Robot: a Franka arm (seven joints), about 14 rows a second.
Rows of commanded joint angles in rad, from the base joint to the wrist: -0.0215 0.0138 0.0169 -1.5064 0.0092 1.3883 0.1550; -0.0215 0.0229 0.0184 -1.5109 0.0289 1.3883 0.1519; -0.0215 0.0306 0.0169 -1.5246 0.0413 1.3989 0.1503; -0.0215 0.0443 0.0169 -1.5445 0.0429 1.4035 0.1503; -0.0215 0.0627 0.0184 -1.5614 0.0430 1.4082 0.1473; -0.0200 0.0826 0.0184 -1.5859 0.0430 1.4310 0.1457; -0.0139 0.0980 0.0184 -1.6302 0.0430 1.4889 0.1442; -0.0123 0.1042 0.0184 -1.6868 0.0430 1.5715 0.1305; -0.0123 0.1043 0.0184 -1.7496 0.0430 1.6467 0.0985; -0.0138 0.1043 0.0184 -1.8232 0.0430 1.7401 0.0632
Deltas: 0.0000 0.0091 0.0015 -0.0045 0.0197 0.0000 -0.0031; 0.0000 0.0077 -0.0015 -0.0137 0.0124 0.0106 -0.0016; 0.0000 0.0137 0.0000 -0.0199 0.0016 0.0046 0.0000; 0.0000 0.0184 0.0015 -0.0169 0.0001 0.0047 -0.0030; 0.0015 0.0199 0.0000 -0.0245 0.0000 0.0228 -0.0016; 0.0061 0.0154 0.0000 -0.0443 0.0000 0.0579 -0.0015; 0.0016 0.0062 0.0000 -0.0566 0.0000 0.0826 -0.0137; 0.0000 0.0001 0.0000 -0.0628 0.0000 0.0752 -0.0320; -0.0015 0.0000 0.0000 -0.0736 0.0000 0.0934 -0.0353
